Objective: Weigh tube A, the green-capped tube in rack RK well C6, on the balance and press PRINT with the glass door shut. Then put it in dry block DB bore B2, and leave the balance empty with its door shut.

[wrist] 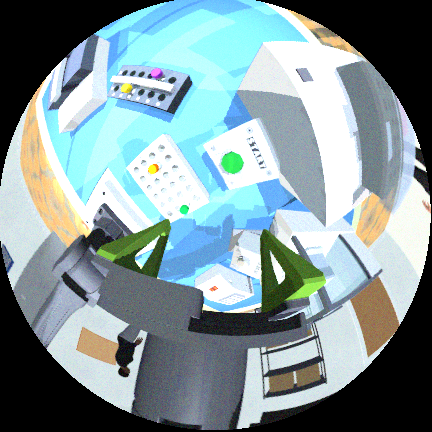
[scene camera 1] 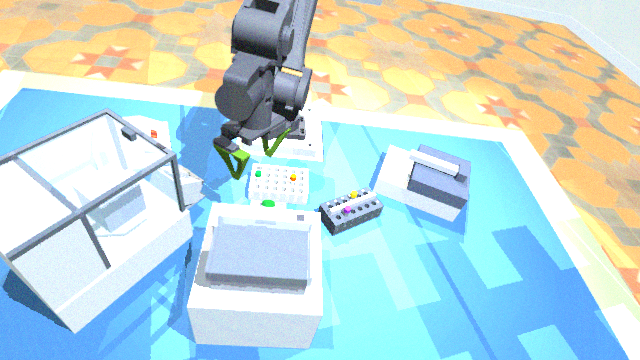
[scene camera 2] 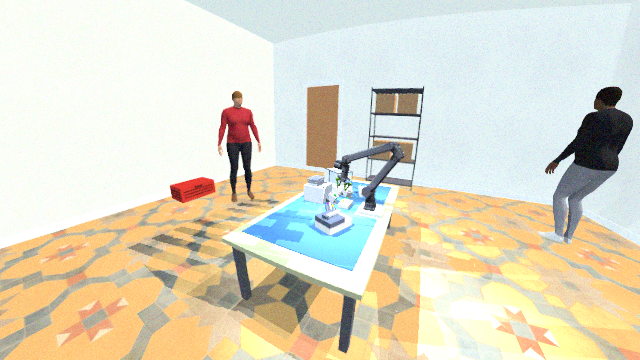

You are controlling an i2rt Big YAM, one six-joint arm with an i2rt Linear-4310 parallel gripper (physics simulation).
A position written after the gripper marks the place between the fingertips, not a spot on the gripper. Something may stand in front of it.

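Observation:
From scene camera 1 you'd see the gripper (scene camera 1: 252,166), which is open and holding nothing, along with a glass-box balance (scene camera 1: 99,203) and a white box with grey lid (scene camera 1: 258,281). The wrist view has a white box with green button (wrist: 245,154), and it gives you the gripper (wrist: 214,228) again, plus the balance (wrist: 348,266) and that white box with grey lid (wrist: 336,142).

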